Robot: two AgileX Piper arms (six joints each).
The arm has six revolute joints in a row. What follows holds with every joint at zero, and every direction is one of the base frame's.
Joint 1 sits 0.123 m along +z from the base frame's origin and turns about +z.
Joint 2 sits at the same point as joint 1 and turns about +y.
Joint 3 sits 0.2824 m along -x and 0.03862 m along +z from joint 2 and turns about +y.
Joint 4 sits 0.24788 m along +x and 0.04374 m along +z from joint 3 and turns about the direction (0.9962, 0, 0.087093).
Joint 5 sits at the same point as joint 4 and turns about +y.
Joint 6 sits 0.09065 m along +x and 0.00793 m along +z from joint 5 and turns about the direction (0.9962, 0, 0.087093).
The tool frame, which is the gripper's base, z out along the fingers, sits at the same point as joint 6; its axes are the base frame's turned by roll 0, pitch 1.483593 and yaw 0 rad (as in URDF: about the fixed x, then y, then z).
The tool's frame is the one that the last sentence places.
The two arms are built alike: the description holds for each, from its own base.
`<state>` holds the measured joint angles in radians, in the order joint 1, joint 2, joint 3, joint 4, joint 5, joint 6, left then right.
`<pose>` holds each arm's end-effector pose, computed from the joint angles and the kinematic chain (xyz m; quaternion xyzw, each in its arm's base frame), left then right.
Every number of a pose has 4 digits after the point. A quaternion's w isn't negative.
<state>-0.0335 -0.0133 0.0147 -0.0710 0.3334 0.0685 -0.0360 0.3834 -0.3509 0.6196 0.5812 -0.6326</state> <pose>0.0532 -0.0039 0.1790 0.0209 0.7885 -0.0190 0.6144 0.0809 0.0261 0.2637 -0.1113 0.8294 0.1012 0.5380</pose>
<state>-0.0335 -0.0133 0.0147 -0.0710 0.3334 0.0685 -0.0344 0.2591 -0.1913 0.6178 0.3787 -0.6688</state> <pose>0.0532 -0.0039 0.1790 0.0209 0.7885 -0.0190 0.6144 0.0729 0.0170 0.2338 -0.0845 0.7966 0.0509 0.5965</pose>
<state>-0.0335 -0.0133 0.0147 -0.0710 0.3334 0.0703 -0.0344 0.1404 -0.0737 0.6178 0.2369 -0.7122</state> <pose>0.0532 -0.0039 0.1790 0.0216 0.7885 -0.0185 0.6144 0.0652 0.0101 0.2123 -0.0718 0.7619 0.0065 0.6437</pose>
